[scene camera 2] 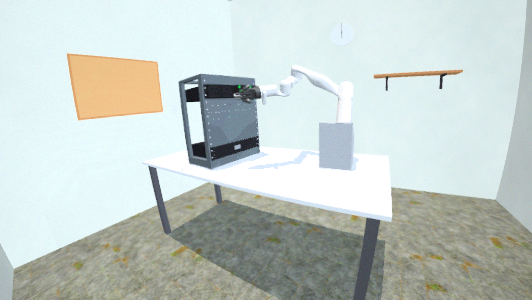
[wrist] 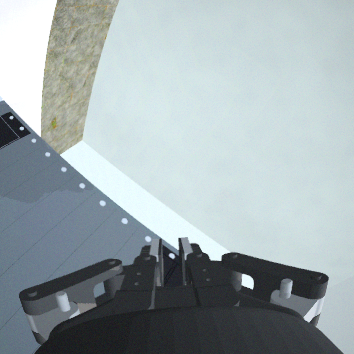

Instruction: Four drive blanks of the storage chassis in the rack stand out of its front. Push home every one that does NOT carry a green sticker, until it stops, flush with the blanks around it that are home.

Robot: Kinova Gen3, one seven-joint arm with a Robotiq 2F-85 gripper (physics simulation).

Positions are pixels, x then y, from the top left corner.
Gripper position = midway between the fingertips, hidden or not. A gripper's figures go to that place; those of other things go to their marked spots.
My gripper (wrist: 170, 250): 0.17 m from the lens. A rack (wrist: 63, 222) is 0.33 m from the lens.
